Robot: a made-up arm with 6 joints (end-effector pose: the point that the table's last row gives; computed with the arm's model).
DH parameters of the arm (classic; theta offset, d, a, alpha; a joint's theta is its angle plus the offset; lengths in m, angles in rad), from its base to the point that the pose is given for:
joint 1: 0 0.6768 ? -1.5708
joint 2: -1.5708 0 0.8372 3.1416
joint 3: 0 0 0.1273 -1.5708
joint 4: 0 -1.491 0 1.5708
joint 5: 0 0 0 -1.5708
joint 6: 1.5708 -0.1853 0 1.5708
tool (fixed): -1.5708 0 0 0
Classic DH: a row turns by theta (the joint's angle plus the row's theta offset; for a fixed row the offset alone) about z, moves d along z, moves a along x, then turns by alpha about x.
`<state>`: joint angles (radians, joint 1 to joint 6).
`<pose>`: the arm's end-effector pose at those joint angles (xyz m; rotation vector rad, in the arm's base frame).
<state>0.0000 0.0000 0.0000 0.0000 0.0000 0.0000</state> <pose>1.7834 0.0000 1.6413 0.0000 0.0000 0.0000</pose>
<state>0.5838 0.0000 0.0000 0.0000 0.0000 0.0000</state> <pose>1.4880 0.9830 1.6413 0.0000 0.0000 0.5838</pose>
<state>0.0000 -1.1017 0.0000 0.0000 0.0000 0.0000</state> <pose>0.0046 0.0000 2.6081 0.0000 -1.1017 0.0000</pose>
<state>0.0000 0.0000 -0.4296 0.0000 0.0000 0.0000</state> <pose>1.6841 0.0000 0.9315 0.0000 0.4296 0.0000</pose>
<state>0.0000 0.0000 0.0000 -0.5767 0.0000 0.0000</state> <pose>1.7834 0.0000 1.6413 0.5767 0.0000 0.0000</pose>
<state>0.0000 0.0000 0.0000 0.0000 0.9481 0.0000</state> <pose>1.7062 0.0000 1.7918 0.0000 -0.9481 0.0000</pose>
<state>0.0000 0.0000 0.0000 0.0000 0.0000 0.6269</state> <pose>1.7834 0.0000 1.6413 -0.6269 0.0000 0.0000</pose>
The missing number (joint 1, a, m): 0.1071
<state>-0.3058 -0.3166 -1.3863 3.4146 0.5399 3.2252</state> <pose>0.6314 -0.2263 0.0424 -0.1113 1.6324 -0.0875</pose>
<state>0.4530 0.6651 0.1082 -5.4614 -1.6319 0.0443</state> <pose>1.7502 0.7013 0.5546 -1.3072 1.7825 -0.2206</pose>
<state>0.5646 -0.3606 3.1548 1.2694 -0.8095 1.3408</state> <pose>-1.3367 -0.9983 0.7876 0.5429 -0.6003 -1.7457</pose>
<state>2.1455 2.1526 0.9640 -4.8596 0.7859 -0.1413</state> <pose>-0.9500 1.2284 -1.2335 0.9238 0.5279 -2.7364</pose>
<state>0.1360 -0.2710 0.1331 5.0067 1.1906 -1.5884</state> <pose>1.2582 0.0060 2.2597 -2.5576 1.5886 -0.7754</pose>
